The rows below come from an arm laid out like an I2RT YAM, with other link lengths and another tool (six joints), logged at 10 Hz.
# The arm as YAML. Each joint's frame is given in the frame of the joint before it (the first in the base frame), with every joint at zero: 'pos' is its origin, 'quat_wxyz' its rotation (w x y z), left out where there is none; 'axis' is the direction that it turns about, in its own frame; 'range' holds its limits. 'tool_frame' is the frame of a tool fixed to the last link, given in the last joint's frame.
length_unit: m
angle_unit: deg
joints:
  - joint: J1
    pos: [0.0, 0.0, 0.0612]
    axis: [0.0, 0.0, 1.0]
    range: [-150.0, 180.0]
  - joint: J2
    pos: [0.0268, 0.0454, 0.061]
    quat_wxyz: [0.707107, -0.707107, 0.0, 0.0]
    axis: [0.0, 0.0, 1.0]
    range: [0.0, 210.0]
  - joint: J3
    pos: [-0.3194, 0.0, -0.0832]
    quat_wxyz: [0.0, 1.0, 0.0, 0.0]
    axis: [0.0, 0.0, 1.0]
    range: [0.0, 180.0]
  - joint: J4
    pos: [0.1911, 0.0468, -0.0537]
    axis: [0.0, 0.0, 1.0]
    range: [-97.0, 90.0]
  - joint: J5
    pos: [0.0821, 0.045, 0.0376]
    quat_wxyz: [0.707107, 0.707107, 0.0, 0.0]
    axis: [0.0, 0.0, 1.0]
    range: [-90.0, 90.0]
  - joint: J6
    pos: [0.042, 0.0, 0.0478]
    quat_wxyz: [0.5, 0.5, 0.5, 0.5]
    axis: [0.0, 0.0, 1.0]
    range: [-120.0, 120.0]
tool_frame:
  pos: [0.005, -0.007, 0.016]
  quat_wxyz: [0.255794, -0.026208, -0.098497, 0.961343]
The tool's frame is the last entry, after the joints.
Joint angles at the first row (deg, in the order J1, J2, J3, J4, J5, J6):
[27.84 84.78 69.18 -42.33 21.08 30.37]
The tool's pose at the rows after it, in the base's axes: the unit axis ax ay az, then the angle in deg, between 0 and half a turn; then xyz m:
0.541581, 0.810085, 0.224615, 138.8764, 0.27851, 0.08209, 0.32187
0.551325, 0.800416, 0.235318, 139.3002, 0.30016, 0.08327, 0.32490
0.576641, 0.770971, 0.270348, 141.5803, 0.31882, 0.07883, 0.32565
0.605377, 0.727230, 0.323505, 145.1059, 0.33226, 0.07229, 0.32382
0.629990, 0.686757, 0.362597, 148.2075, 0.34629, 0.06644, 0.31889
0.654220, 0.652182, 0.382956, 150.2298, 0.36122, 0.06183, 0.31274
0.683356, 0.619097, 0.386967, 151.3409, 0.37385, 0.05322, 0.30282
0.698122, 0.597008, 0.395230, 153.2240, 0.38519, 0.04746, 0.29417
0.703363, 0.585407, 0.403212, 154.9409, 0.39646, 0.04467, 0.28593
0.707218, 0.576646, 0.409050, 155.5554, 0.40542, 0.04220, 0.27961
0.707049, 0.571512, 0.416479, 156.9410, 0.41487, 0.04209, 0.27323
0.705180, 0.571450, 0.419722, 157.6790, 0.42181, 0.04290, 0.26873
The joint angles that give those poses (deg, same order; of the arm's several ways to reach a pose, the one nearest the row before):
[26.47 88.51 72.68 -42.35 21.97 29.62]
[24.57 91.90 76.77 -41.90 20.25 29.43]
[21.74 94.15 79.12 -39.79 15.52 31.55]
[18.81 95.13 78.95 -35.37 8.92 35.46]
[16.35 96.69 78.65 -31.11 3.72 39.41]
[14.57 98.95 79.26 -28.24 0.88 43.20]
[12.65 101.20 79.36 -26.03 -0.27 46.81]
[11.11 103.30 79.69 -24.11 -2.57 49.06]
[10.08 105.47 80.30 -22.39 -4.80 50.15]
[9.37 107.13 80.70 -20.70 -5.84 50.86]
[8.89 109.00 81.54 -19.43 -7.63 51.39]
[8.72 110.42 82.40 -18.85 -8.58 51.38]

